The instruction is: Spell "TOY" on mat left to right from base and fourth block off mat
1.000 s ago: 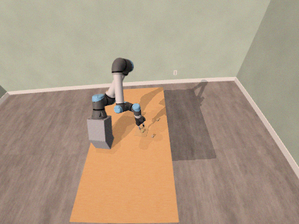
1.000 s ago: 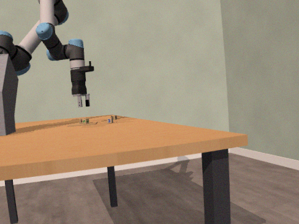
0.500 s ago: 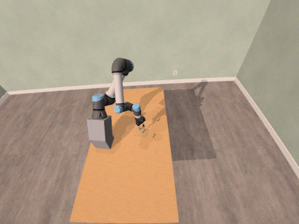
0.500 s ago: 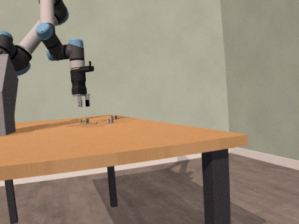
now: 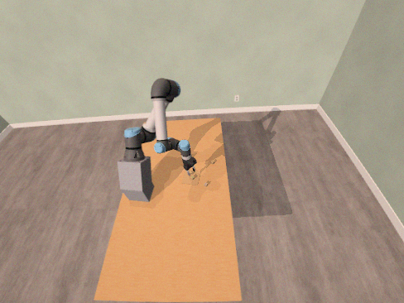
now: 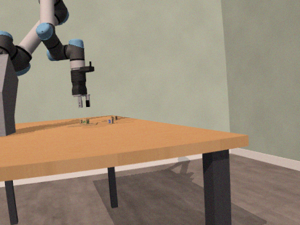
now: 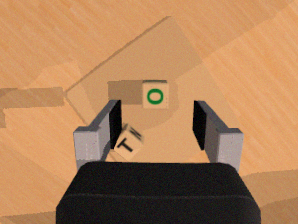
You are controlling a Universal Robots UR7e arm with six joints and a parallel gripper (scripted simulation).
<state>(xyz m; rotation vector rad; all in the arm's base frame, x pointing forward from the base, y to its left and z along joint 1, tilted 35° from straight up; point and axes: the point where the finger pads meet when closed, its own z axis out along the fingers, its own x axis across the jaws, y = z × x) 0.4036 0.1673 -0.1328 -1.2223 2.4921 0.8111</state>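
Now: the O block 90 mm below my hand. Round my hand: Y block (120 mm ahead, 90 mm below, 50 mm to the right); then T block (90 mm below, 60 mm to the left, 20 mm behind); then tan mat (110 mm below, 10 mm to the left, 10 mm behind).
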